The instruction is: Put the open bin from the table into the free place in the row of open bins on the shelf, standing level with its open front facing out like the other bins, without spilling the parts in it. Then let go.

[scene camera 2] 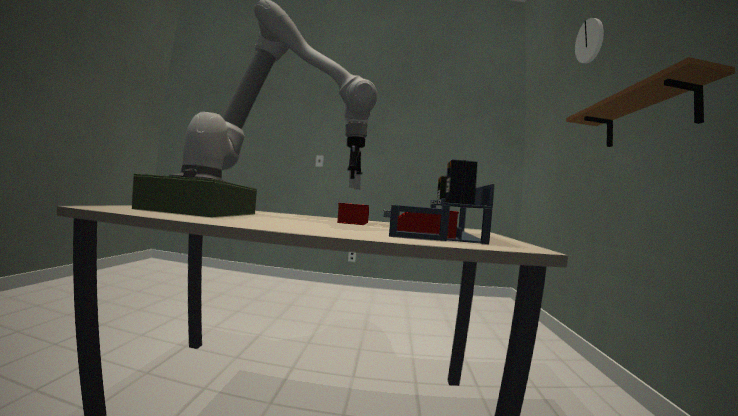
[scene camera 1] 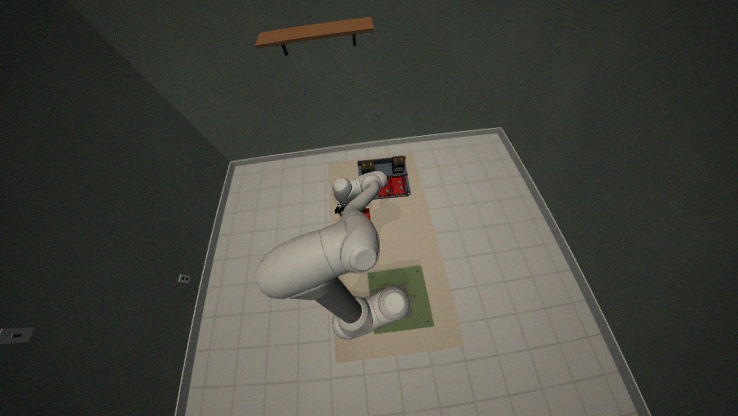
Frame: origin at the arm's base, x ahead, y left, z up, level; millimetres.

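Seen in the pictures: gripper, fingertip midpoint: (scene camera 2: pixel 355 188).
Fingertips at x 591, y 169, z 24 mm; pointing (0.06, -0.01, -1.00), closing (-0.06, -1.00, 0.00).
Note:
Offsets run from my fingertips to a thing's top centre. "*": to the spot under its first point. Level surfaces: height alone.
A small red open bin @(* 8 mm ahead, 123 mm right, 97 mm down) (scene camera 2: pixel 352 213) (scene camera 1: pixel 366 212) stands on the table @(138 mm down) (scene camera 2: pixel 288 233) in front of the shelf; in the overhead view the arm hides most of it. My gripper (scene camera 2: pixel 354 178) points straight down and hangs open and empty a short way above the bin. The dark blue shelf frame (scene camera 2: pixel 442 223) (scene camera 1: pixel 382 164) stands at the table's far end. Red bins @(* 226 mm ahead, 436 mm right, 90 mm down) (scene camera 2: pixel 423 221) (scene camera 1: pixel 396 186) sit in its lower row. Black bins @(331 mm ahead, 400 mm right, 87 mm up) (scene camera 2: pixel 459 181) (scene camera 1: pixel 398 163) stand on its upper level.
The arm's green base block (scene camera 2: pixel 192 194) (scene camera 1: pixel 418 304) sits at the other end of the table. A wooden wall shelf (scene camera 2: pixel 650 90) (scene camera 1: pixel 314 31) hangs high on the wall, away from the work area.

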